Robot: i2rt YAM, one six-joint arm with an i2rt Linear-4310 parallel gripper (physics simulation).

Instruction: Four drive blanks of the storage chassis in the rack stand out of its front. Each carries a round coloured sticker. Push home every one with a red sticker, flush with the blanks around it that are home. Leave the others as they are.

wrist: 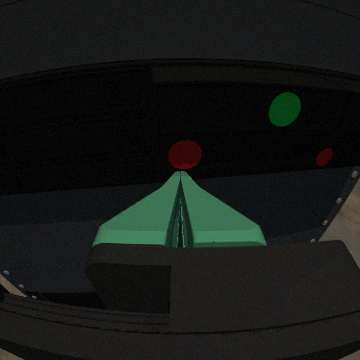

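The storage chassis front point(75, 130) is a very dark band across the upper half of the wrist view. A red sticker point(185, 154) shows near the middle, on a dark blank whose edges are hard to make out. A green sticker point(285, 109) is higher and to the right. A smaller, foreshortened red sticker point(324, 157) is low at the far right. My gripper point(179, 179) is shut, with green fingertips together right at the lower edge of the middle red sticker. Whether they touch the blank, and how far each blank stands out, is too dark to tell. A fourth sticker does not show.
A dark panel point(180, 30) spans the top above the chassis front. Below it, a dark blue-grey surface point(50, 215) runs behind the fingers, with rivets or screws point(339, 200) along its right edge. Pale floor point(345, 235) shows at the right.
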